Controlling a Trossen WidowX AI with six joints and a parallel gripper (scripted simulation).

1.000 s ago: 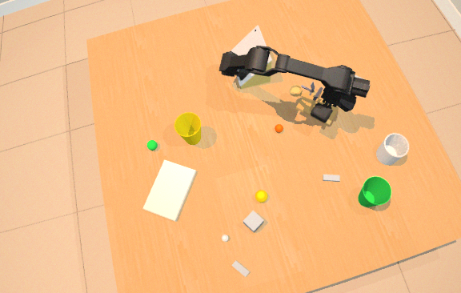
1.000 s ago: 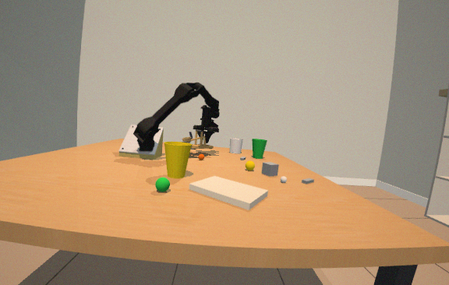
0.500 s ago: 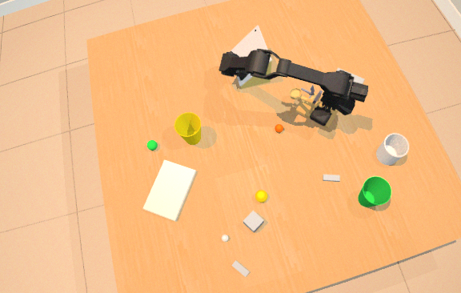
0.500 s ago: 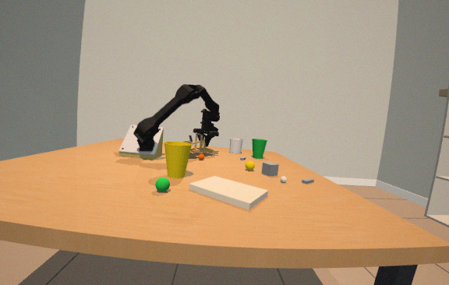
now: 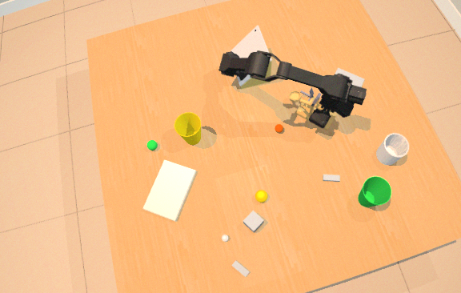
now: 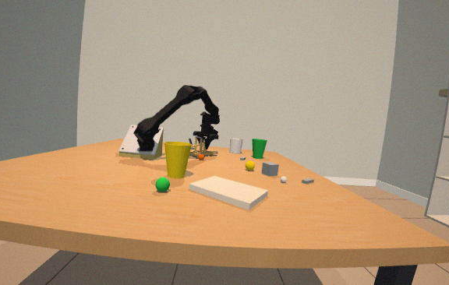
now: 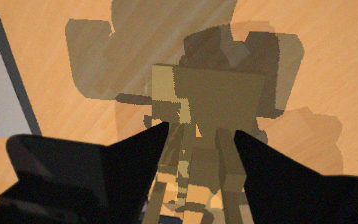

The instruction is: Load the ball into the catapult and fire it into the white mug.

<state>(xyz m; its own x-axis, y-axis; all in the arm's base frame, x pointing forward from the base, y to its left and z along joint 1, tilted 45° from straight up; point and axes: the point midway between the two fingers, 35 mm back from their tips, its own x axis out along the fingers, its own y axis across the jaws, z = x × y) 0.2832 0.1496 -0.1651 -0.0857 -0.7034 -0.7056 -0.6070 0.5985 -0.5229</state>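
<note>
My gripper tip is 10 mm past the orange ball, 180 mm to the left of it and 20 mm above it. Also, from my gripper tip: green cup (350 mm ahead, 20 mm to the left); then white mug (220 mm ahead, 170 mm to the left); then wooden catapult (60 mm behind, 30 mm to the right, 20 mm above).
</note>
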